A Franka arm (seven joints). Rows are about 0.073 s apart.
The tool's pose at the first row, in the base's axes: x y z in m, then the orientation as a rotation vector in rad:
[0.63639 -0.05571 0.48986 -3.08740 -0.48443 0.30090]
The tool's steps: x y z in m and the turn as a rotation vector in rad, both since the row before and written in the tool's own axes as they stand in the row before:
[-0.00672 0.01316 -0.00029 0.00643 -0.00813 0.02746]
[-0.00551 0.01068 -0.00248 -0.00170 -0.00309 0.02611]
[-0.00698 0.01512 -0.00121 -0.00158 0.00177 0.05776]
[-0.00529 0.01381 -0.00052 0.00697 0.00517 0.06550]
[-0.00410 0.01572 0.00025 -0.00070 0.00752 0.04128]
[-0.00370 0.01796 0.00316 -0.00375 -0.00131 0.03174]
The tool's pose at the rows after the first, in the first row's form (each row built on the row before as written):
[0.63416 -0.07028 0.49099 -3.09009 -0.44069 0.31477]
[0.63242 -0.08201 0.49416 3.09911 0.40111 -0.31965]
[0.62987 -0.09836 0.49636 3.10257 0.31099 -0.31572]
[0.62762 -0.11292 0.49776 3.11273 0.20821 -0.30831]
[0.62567 -0.12904 0.49822 3.11330 0.14388 -0.29585]
[0.62312 -0.14732 0.49585 3.10828 0.09480 -0.29667]

